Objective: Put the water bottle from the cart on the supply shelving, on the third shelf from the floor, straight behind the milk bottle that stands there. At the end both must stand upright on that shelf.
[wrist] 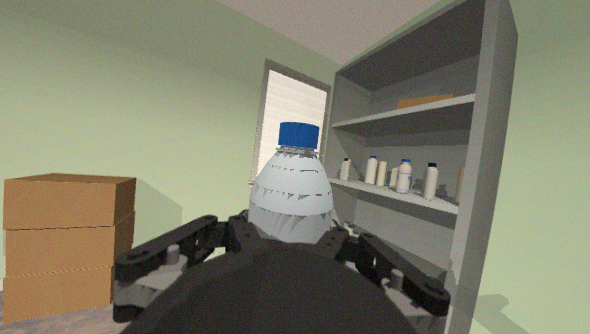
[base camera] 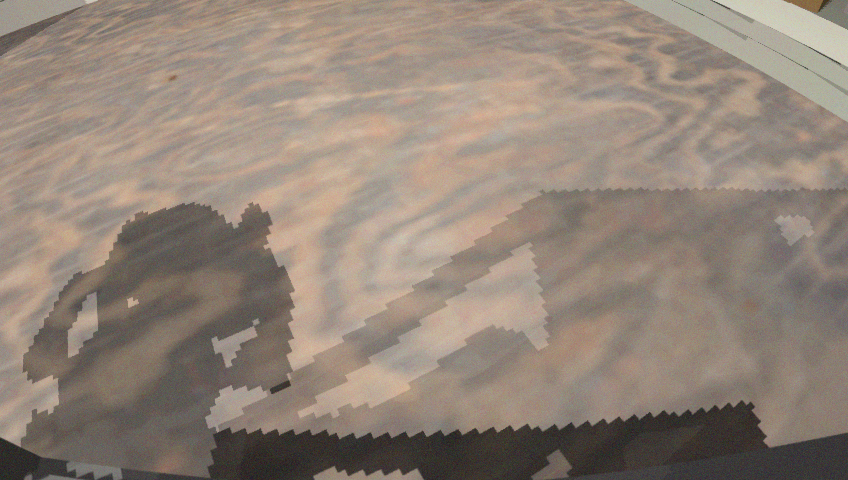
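Frame: origin at the arm's base, x right, y ahead, z up, level; millimetres.
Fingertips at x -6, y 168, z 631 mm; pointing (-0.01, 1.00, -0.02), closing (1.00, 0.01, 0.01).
Pixels of each thing's top centre, then the offset from my fingertips to it. "*": a spot on its surface instead.
- white bottle at its top centre: (wrist: 406,159) dy +702, dx +609, dz +150 mm
- brown box at its top centre: (wrist: 423,102) dy +790, dx +729, dz +520 mm
- window at a spot on its surface: (wrist: 290,100) * dy +1614, dx -148, dz +740 mm
My gripper (wrist: 289,218) is shut on the clear, pale-blue water bottle (wrist: 295,192) with a blue cap, which appears upright in the middle of the wrist view. The grey supply shelving (wrist: 492,100) stands beyond it at the right. A white bottle (wrist: 404,177) with a blue cap and blue print, apparently the milk bottle, stands upright on the shelf below the brown box, right of the held bottle in the picture. The lower part of the held bottle is hidden by the gripper. The shelf's number from the floor cannot be counted here.
Other pale bottles, such as a black-capped one (wrist: 430,181), share that shelf. A brown box (wrist: 425,101) lies one shelf higher. Stacked cartons (wrist: 60,250) stand at the left; a window (wrist: 290,100) is behind. A light grey edge (base camera: 773,65) crosses the base view's upper right.
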